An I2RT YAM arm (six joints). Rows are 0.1 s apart.
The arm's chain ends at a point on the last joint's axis. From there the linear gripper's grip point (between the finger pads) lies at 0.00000 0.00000 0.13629 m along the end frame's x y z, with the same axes.
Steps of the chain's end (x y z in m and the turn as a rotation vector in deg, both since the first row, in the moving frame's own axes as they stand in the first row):
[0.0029 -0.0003 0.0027 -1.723 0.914 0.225]
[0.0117 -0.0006 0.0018 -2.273 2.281 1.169]
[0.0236 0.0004 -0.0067 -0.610 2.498 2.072]
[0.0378 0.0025 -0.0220 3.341 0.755 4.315]
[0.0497 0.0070 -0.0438 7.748 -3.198 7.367]
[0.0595 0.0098 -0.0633 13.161 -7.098 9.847]
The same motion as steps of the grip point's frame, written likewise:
[0.0051 0.0038 0.0026 -1.723 0.914 0.225]
[0.0171 0.0049 0.0016 -2.273 2.281 1.169]
[0.0295 0.0020 -0.0068 -0.610 2.498 2.072]
[0.0399 -0.0054 -0.0222 3.341 0.755 4.315]
[0.0433 -0.0118 -0.0453 7.748 -3.198 7.367]
[0.0456 -0.0224 -0.0679 13.161 -7.098 9.847]

